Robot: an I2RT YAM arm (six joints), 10 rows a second.
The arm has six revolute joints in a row. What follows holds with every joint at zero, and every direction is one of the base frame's.
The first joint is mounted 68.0 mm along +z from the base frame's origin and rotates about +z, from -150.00 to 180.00 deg.
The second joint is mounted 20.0 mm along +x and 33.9 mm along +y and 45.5 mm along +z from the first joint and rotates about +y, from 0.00 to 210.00 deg.
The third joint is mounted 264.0 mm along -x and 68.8 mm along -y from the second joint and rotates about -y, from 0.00 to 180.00 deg.
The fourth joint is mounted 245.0 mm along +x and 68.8 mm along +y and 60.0 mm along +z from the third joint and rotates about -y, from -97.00 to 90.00 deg.
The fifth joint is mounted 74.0 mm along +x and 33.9 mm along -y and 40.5 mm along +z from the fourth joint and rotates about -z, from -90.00 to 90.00 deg.
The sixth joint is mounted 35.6 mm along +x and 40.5 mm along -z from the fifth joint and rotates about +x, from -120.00 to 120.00 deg.
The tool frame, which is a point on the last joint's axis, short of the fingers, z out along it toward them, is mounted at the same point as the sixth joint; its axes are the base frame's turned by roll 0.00, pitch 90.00 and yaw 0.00 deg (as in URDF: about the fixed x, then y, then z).
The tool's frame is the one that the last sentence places.
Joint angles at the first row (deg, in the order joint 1, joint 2, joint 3, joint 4, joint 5, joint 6):
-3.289, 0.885, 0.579, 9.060, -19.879, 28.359
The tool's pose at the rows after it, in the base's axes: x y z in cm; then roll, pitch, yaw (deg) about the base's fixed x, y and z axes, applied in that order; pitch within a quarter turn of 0, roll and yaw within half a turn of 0:
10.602 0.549 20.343 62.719 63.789 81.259
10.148 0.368 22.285 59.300 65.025 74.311
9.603 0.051 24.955 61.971 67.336 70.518
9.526 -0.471 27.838 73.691 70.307 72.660
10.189 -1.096 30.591 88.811 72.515 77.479
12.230 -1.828 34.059 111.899 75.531 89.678
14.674 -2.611 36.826 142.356 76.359 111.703
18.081 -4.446 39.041 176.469 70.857 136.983
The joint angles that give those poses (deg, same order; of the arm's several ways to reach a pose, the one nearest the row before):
-3.292, 0.909, 1.540, 11.730, -18.963, 27.705
-3.308, 1.281, 5.824, 8.384, -15.526, 25.342
-3.329, 3.725, 13.037, 1.278, -9.842, 22.064
-3.358, 9.540, 21.824, -6.853, -1.413, 19.093
-3.359, 17.233, 30.216, -12.623, 8.028, 17.431
-3.355, 28.905, 41.014, -17.737, 18.152, 15.223
-4.273, 39.594, 51.287, -23.594, 25.102, 13.540
-8.512, 52.511, 63.788, -33.233, 28.907, 12.252

